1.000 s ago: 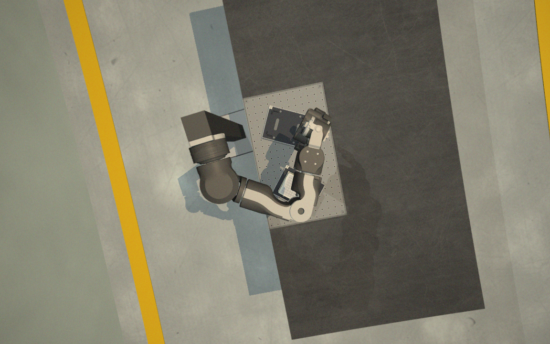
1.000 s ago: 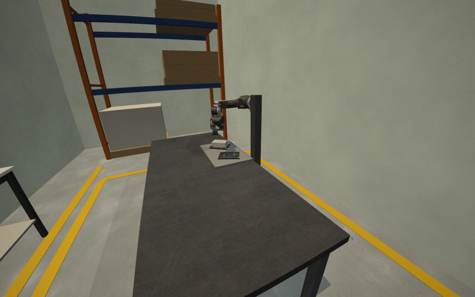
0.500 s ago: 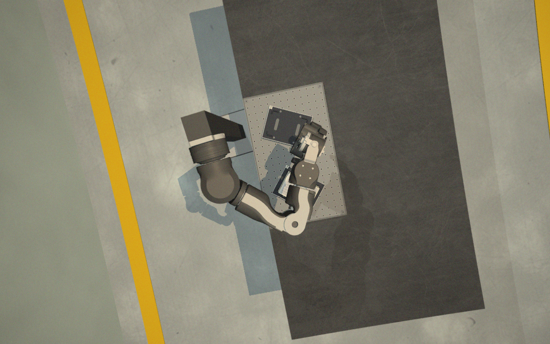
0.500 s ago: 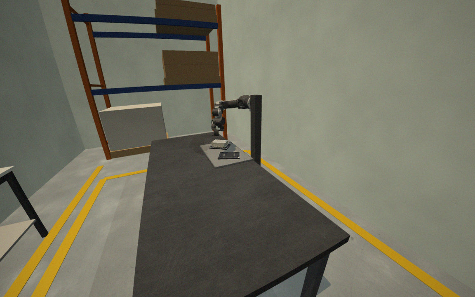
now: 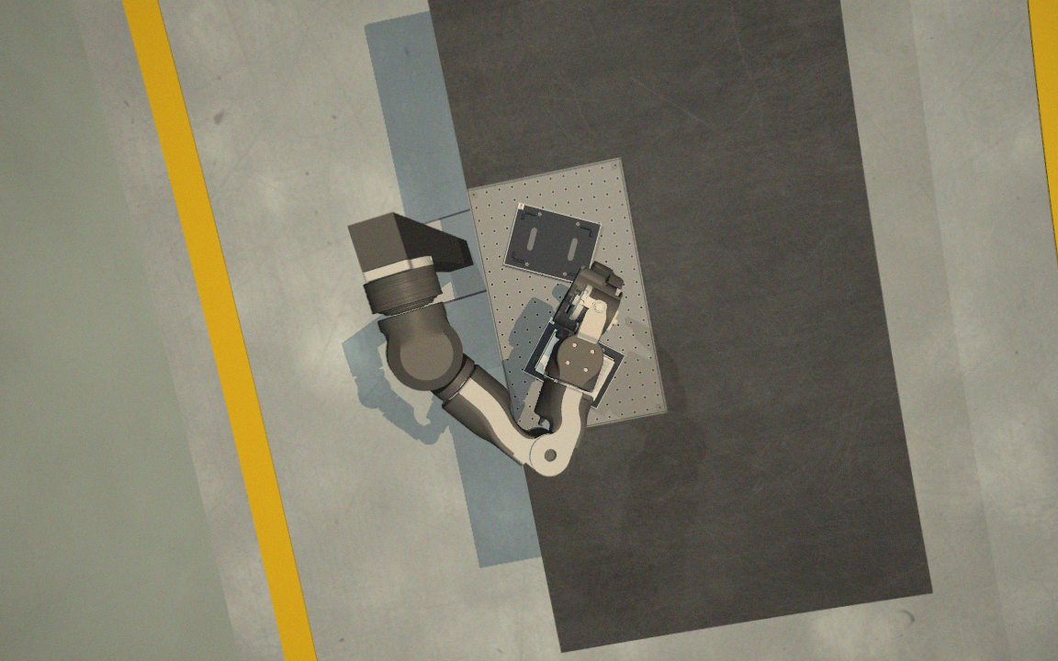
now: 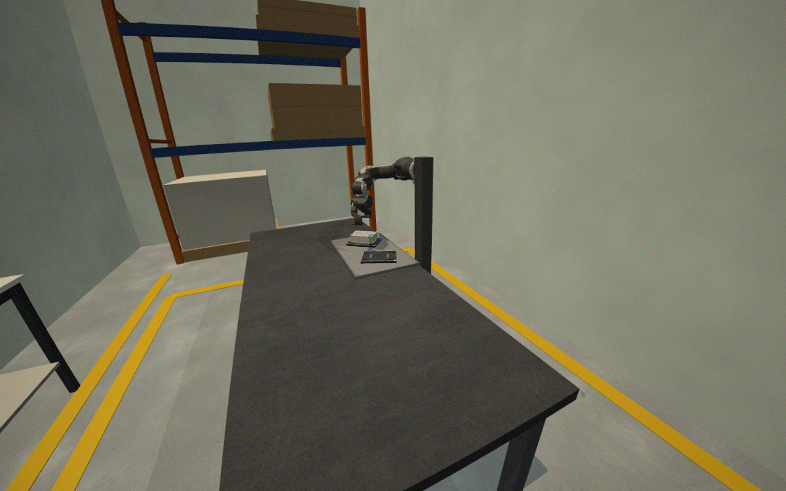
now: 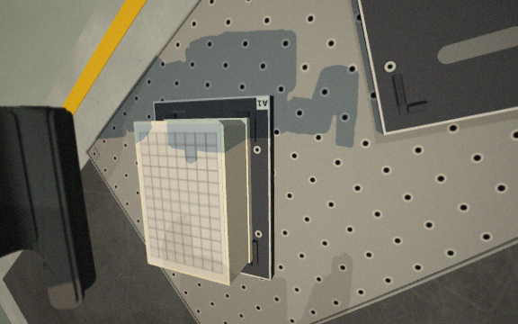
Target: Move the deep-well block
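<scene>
My gripper is now 50 mm past the cream 96-well deep-well block, 110 mm to the left of it and 120 mm above it. The rest, counted from my hand: A1 corner mark 70 mm behind, 20 mm to the right, 140 mm below.
</scene>
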